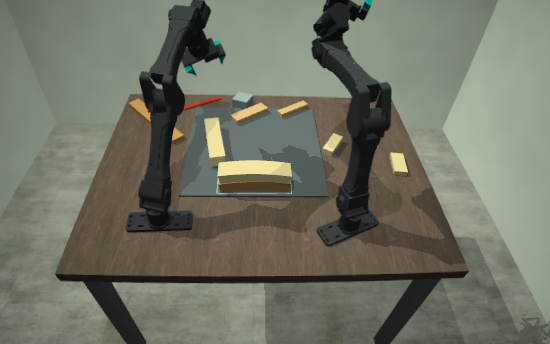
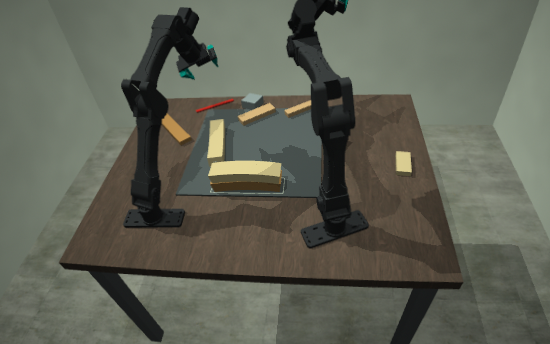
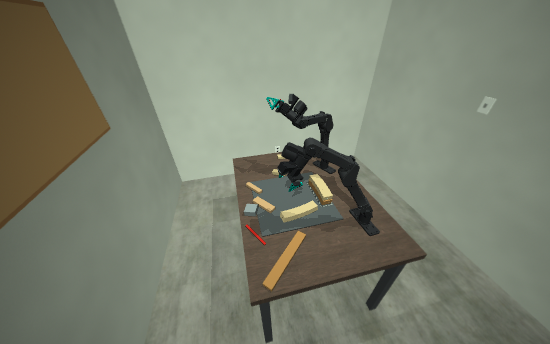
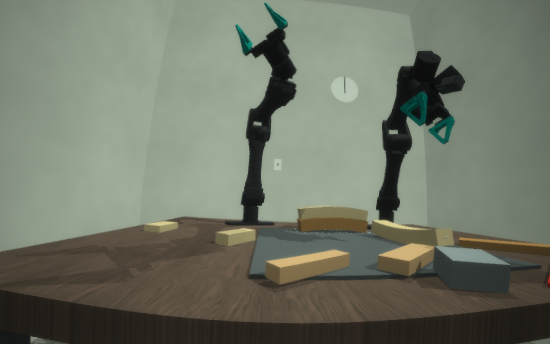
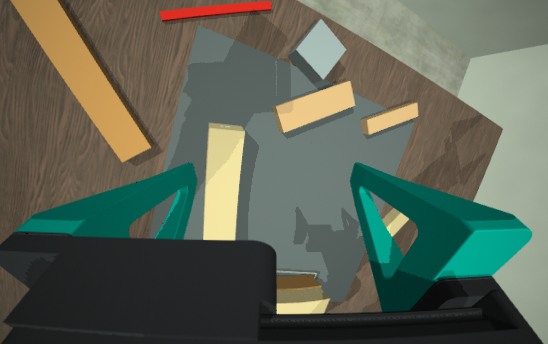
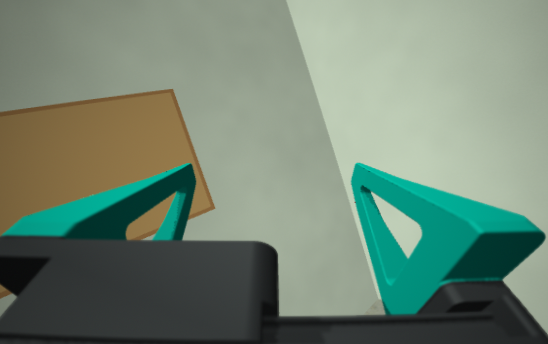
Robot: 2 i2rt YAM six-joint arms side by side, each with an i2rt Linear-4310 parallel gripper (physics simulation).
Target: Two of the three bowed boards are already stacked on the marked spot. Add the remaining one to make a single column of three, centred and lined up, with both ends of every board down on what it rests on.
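Where they show: left gripper, fingertip midpoint: (image 1: 208, 68) (image 2: 205, 72) (image 3: 284, 184) (image 4: 434, 134) (image 5: 273, 171); right gripper, fingertip midpoint: (image 3: 269, 98) (image 4: 249, 14) (image 6: 273, 172); left arm's base, link origin: (image 1: 160, 222) (image 2: 154, 219) (image 3: 363, 221); right arm's base, link origin: (image 1: 347, 227) (image 2: 334, 229) (image 3: 323, 167) (image 4: 250, 224).
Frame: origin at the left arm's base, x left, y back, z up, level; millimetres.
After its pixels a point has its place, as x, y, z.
On the dark mat, a pale bowed board (image 1: 254, 169) {-300, -127, 92} (image 2: 245, 169) {-307, -127, 92} (image 4: 332, 213) {-313, -169, 70} rests arched on a brown bowed board (image 1: 254, 187) {-300, -106, 30} (image 2: 245, 186) {-301, -106, 34} (image 4: 332, 224) {-312, -170, 33}, within a thin white outline. The third, pale board (image 1: 214, 140) {-165, -332, 46} (image 2: 216, 140) {-165, -342, 42} (image 3: 299, 211) {-155, -348, 42} (image 4: 405, 233) {-189, -373, 33} (image 5: 222, 185) {-161, -365, 44} lies on the mat, roughly crosswise to the stack near its left end; its middle appears low, its ends raised. My left gripper (image 1: 208, 68) {-155, -446, 277} (image 2: 205, 72) {-155, -446, 277} (image 5: 273, 171) {-155, -446, 277} is open and empty, high above the mat. My right gripper (image 4: 251, 15) {-619, -387, 594} (image 6: 273, 172) {-619, -387, 594} is open and empty, raised far above the table, facing the walls.
Toward the far edge are a grey block (image 1: 242, 99) {-275, -604, 41}, two orange blocks (image 1: 249, 113) {-302, -521, 28} (image 1: 293, 109) {-488, -548, 25} and a red stick (image 1: 202, 103) {-103, -631, 5}. A long orange plank (image 3: 284, 260) {102, -532, 19} lies left of the mat (image 1: 305, 175) {-484, -177, 6}. Two small pale blocks (image 1: 332, 144) {-608, -316, 27} (image 1: 398, 164) {-838, -205, 19} lie to the right.
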